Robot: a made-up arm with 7 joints.
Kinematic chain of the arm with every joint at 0, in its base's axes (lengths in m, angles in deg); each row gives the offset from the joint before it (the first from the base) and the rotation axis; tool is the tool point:
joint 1: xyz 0 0 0.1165 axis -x
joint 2: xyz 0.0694 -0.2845 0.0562 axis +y
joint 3: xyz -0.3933 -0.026 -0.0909 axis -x
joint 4: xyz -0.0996 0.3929 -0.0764 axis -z
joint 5: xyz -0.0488 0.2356 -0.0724 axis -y
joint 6: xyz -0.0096 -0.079 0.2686 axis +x
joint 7: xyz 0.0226 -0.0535 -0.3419 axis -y
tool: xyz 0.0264 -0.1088 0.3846
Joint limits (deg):
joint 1: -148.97..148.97
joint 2: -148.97..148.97
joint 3: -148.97..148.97
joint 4: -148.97..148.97
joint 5: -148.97..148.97
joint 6: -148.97..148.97
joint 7: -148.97..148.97
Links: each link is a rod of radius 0.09 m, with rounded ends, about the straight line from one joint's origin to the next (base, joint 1, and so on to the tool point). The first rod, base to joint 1, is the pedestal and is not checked.
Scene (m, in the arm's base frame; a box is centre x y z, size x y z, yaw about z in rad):
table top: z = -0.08
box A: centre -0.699 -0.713 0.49 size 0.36 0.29 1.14 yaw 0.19
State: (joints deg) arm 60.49 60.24 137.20 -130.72 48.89 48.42 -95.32
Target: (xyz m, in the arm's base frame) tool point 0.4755 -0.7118 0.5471
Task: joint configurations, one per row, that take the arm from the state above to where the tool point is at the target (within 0.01 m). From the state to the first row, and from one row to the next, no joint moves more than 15 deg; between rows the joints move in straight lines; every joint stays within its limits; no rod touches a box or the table.
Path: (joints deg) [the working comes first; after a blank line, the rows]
Joints at the target: 88.46 -59.76 114.15 -95.99 59.32 -9.39 -95.69
Straight joint move there: touches box A.

1: 71.41 49.10 140.14 -123.46 45.85 36.15 -88.69
2: 82.32 37.95 143.08 -116.21 42.81 23.89 -82.07
3: 93.24 26.81 146.03 -108.95 39.77 11.62 -75.44
4: 104.15 15.66 148.97 -101.70 36.73 -0.64 -68.81
5: 108.99 1.98 134.23 -108.55 33.42 -1.58 -64.55
6: 113.83 -11.70 119.50 -115.40 30.12 -2.51 -60.29
7: 118.67 -25.37 104.76 -122.26 26.81 -3.45 -56.03
8: 108.60 -36.83 107.89 -113.50 37.65 -5.43 -69.25
9: 98.53 -48.30 111.02 -104.74 48.48 -7.41 -82.47
10: 88.46 -59.76 114.15 -95.99 59.32 -9.39 -95.69

